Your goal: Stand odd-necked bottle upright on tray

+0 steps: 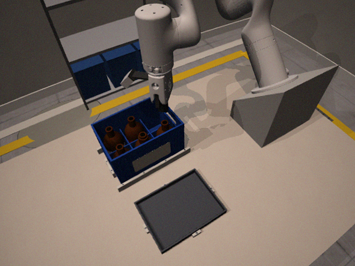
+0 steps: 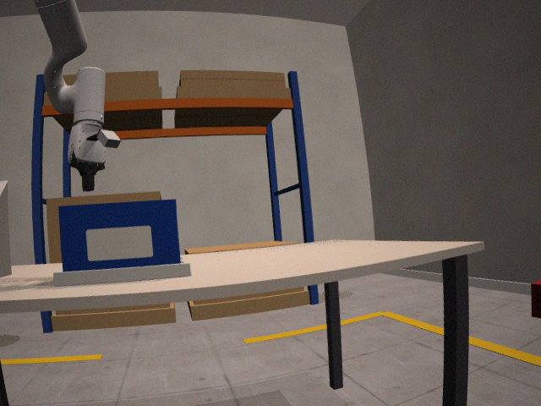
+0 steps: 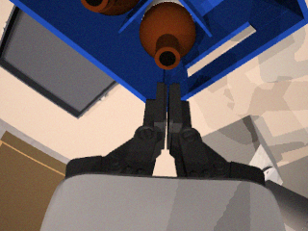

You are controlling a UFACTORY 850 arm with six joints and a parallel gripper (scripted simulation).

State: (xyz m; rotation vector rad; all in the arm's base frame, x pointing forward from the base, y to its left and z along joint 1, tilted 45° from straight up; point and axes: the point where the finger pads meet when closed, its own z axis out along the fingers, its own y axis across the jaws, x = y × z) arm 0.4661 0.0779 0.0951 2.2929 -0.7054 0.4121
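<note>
Right now the brown bottle is 90 mm ahead of my hand, 20 mm to the left of it and 160 mm below it. Also, from my hand: dark grey tray 60 mm ahead, 250 mm to the left, 230 mm below; then crate 90 mm ahead, 30 mm to the right, 160 mm below.
</note>
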